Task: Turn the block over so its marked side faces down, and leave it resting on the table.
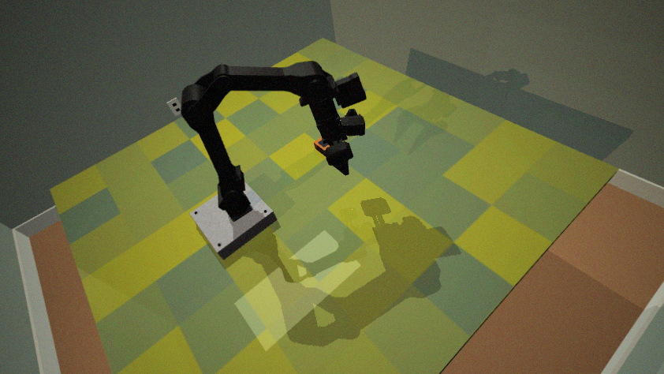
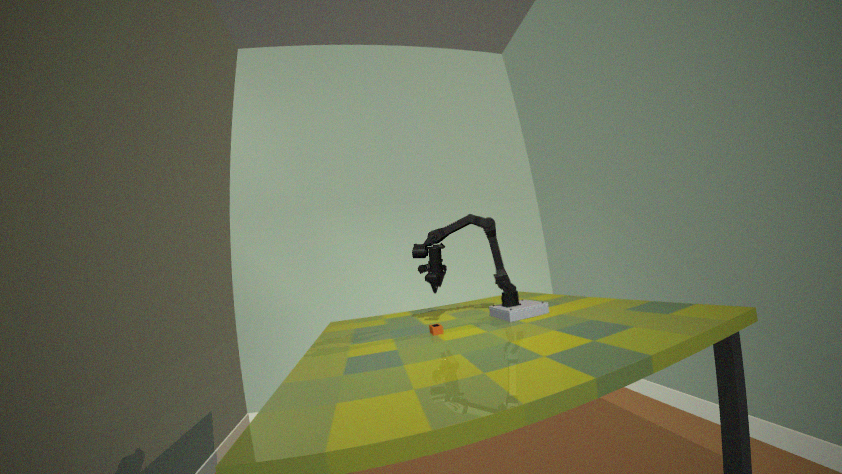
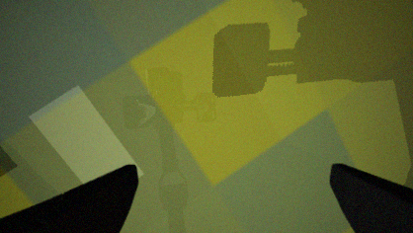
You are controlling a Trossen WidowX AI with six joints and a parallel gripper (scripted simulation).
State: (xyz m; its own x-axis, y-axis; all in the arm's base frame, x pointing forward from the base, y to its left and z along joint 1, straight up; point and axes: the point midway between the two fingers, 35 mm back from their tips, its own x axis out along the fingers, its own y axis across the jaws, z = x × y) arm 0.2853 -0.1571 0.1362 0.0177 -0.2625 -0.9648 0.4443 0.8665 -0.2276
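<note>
My gripper tip is 22 cm to the right of the orange block, 12 cm above it and 7 cm short of it.
</note>
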